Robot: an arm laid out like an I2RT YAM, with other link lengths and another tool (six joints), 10 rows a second.
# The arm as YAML. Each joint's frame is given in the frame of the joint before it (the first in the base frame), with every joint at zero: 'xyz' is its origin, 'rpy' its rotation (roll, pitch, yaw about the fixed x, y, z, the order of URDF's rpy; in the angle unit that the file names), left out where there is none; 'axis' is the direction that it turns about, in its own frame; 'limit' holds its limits. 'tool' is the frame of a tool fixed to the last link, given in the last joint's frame.
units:
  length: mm
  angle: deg
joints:
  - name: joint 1
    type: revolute
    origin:
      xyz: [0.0, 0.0, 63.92]
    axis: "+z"
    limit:
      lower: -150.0
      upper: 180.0
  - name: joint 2
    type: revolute
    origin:
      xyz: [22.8, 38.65, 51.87]
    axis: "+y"
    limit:
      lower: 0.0
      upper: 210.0
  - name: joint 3
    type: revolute
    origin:
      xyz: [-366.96, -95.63, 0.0]
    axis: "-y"
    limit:
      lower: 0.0
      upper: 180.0
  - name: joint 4
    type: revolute
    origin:
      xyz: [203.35, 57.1, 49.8]
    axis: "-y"
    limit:
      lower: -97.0
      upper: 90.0
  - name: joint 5
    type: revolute
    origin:
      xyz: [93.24, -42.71, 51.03]
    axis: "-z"
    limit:
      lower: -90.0
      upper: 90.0
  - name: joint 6
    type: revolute
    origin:
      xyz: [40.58, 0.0, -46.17]
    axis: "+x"
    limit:
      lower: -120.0
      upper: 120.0
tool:
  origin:
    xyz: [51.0, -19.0, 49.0]
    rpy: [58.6, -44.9, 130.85]
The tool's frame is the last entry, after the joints.
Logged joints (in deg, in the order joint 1, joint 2, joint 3, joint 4, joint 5, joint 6), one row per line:
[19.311, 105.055, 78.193, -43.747, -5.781, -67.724]
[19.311, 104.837, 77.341, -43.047, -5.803, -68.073]
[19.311, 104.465, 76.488, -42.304, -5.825, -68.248]
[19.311, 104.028, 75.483, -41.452, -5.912, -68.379]
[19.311, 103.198, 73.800, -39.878, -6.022, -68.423]
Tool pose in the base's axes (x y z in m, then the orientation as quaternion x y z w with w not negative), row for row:
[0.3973, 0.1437, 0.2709, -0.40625, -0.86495, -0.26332, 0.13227]
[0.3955, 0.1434, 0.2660, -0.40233, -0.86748, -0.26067, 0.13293]
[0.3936, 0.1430, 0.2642, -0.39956, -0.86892, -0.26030, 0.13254]
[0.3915, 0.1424, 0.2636, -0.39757, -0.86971, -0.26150, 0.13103]
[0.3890, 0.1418, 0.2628, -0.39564, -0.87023, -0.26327, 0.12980]
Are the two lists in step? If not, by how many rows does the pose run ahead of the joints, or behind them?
The pose runs 1 row behind the joints: the pose in row i belongs to the joints in row i - 1.
